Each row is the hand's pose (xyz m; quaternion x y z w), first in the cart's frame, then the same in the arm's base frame.
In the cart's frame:
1: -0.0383 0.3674 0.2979 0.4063 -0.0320 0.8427 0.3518
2: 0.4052 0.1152 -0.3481 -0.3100 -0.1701 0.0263 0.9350
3: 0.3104 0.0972 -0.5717 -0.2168 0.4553 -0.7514 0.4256
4: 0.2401 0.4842 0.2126 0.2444 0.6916 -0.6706 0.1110
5: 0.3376 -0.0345 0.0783 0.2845 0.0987 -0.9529 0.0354
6: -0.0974 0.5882 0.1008 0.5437 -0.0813 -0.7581 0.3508
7: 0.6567 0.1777 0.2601 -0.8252 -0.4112 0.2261 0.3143
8: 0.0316 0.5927 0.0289 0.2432 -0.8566 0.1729 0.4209
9: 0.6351 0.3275 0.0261 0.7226 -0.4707 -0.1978 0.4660
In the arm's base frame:
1: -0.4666 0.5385 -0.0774 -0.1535 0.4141 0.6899 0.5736
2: -0.0322 -0.0235 0.3387 -0.8543 -0.3087 -0.0179 0.4178
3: -0.0673 -0.2627 0.3092 -0.2137 -0.2601 -0.9174 0.2122
4: -0.1536 0.5296 -0.0578 0.3180 0.0018 -0.8781 0.3574
5: -0.2604 0.3571 0.4476 0.4197 -0.5880 -0.6720 0.1629
6: -0.3739 0.3617 -0.3038 0.3337 -0.6846 -0.3764 0.5274
7: 0.0635 0.6274 0.4038 0.8780 0.1555 -0.2036 0.4042
8: -0.2424 0.3202 -0.2508 -0.2136 -0.6145 0.7133 0.2608
9: 0.1671 0.4142 0.2572 0.2168 -0.6335 0.3113 0.6744

